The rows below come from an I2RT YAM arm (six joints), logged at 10 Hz.
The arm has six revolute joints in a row. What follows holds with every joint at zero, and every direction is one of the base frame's. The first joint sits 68 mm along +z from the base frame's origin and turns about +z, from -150 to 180 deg. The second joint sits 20 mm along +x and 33.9 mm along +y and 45.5 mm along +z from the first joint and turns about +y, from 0 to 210 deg. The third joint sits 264 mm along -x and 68.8 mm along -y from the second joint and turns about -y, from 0 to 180 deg. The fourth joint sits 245 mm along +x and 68.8 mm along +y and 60 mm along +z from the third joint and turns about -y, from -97 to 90 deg. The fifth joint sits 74 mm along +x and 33.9 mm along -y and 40.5 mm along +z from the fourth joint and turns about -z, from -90 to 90 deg. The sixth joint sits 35.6 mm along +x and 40.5 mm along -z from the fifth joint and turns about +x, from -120 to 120 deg. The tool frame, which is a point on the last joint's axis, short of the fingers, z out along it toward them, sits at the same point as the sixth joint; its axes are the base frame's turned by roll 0, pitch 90 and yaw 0 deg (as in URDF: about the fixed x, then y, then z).
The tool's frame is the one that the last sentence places.
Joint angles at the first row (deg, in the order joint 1, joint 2, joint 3, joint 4, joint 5, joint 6):
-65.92 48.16 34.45 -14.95 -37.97 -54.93
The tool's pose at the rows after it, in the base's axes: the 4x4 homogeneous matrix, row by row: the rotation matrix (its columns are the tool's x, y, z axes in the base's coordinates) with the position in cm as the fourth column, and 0 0 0 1 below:
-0.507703 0.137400 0.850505 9.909; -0.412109 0.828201 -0.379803 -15.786; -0.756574 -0.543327 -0.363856 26.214; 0 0 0 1
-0.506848 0.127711 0.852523 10.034; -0.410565 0.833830 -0.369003 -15.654; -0.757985 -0.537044 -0.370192 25.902; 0 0 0 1
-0.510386 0.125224 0.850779 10.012; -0.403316 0.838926 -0.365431 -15.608; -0.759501 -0.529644 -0.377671 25.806; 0 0 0 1
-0.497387 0.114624 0.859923 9.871; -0.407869 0.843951 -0.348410 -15.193; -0.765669 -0.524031 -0.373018 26.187; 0 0 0 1
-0.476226 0.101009 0.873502 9.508; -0.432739 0.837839 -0.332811 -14.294; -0.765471 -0.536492 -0.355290 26.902; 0 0 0 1
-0.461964 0.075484 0.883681 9.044; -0.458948 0.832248 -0.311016 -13.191; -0.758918 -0.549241 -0.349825 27.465; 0 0 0 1
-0.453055 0.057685 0.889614 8.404; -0.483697 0.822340 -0.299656 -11.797; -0.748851 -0.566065 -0.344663 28.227; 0 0 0 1
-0.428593 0.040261 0.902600 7.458; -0.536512 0.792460 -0.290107 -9.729; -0.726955 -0.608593 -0.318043 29.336; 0 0 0 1
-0.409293 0.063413 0.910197 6.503; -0.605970 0.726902 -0.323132 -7.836; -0.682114 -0.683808 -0.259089 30.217; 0 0 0 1
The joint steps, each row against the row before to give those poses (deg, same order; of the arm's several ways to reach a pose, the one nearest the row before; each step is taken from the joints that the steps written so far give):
1.41 -0.61 -0.53 1.41 0.79 2.01
0.53 0.00 -0.52 0.00 0.00 0.01
0.00 0.00 0.00 -0.60 0.00 0.00
-0.01 -1.14 0.53 -1.76 -1.13 0.00
0.01 -2.81 0.52 -2.46 -1.41 -0.52
0.00 -3.07 0.62 -3.85 -1.41 -1.49
0.00 -3.86 1.05 -4.83 -0.79 -1.41
0.00 -5.70 1.41 -5.36 -1.23 -1.93
-0.01 -6.33 0.18 -1.26 0.60 -1.07

